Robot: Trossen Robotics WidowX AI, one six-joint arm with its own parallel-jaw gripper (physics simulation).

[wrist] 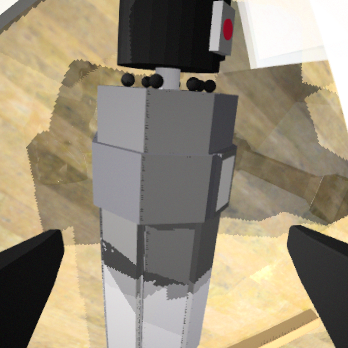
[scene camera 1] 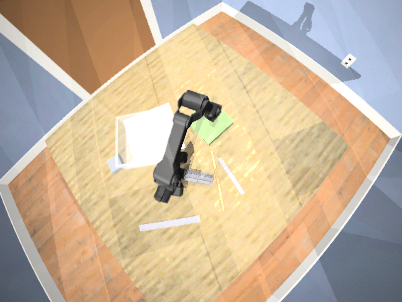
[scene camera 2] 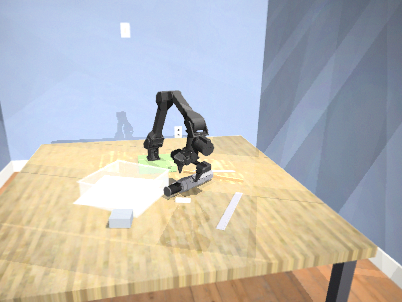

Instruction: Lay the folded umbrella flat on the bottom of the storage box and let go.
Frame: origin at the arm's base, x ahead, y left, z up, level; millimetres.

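Seen in the pictures: gripper, fingertip midpoint: (wrist: 176,239) (scene camera 2: 187,177); arm's base, origin of the base link: (scene camera 1: 211,114) (scene camera 2: 153,158).
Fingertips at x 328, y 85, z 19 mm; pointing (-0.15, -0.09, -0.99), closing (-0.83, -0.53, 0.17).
Note:
Offsets run from my fingertips to a thing's top centre.
The folded umbrella {dx -3, dy +11, dz +5 mm} (scene camera 1: 199,178) (scene camera 2: 188,184) (wrist: 167,185) is grey with a black handle and a red button. It lies on the table outside the storage box. The storage box {dx +0, dy -264, dz +45 mm} (scene camera 1: 121,142) (scene camera 2: 94,181) has pale see-through walls and a white inside; in the scene camera 2 view it stands left of the umbrella's handle. Part of it shows at the top right of the wrist view. My gripper (scene camera 1: 181,174) (scene camera 2: 190,174) (wrist: 176,239) is open and empty, low over the umbrella. In the wrist view one finger is on each side of the grey body, with gaps; the arm hides the handle in the scene camera 1 view.
A blue-grey block {dx +194, dy -306, dz -16 mm} (scene camera 1: 115,164) (scene camera 2: 121,219) is beside the box. A green slab (scene camera 1: 212,130) (scene camera 2: 149,162) lies near the arm's base. A long pale strip {dx +225, dy +104, dz -50 mm} (scene camera 1: 170,223) (scene camera 2: 230,211), a thinner white strip {dx -145, dy +186, dz -50 mm} (scene camera 1: 231,176) and a thin wooden stick {dx -84, dy +151, dz -40 mm} (scene camera 1: 218,185) lie around the umbrella.

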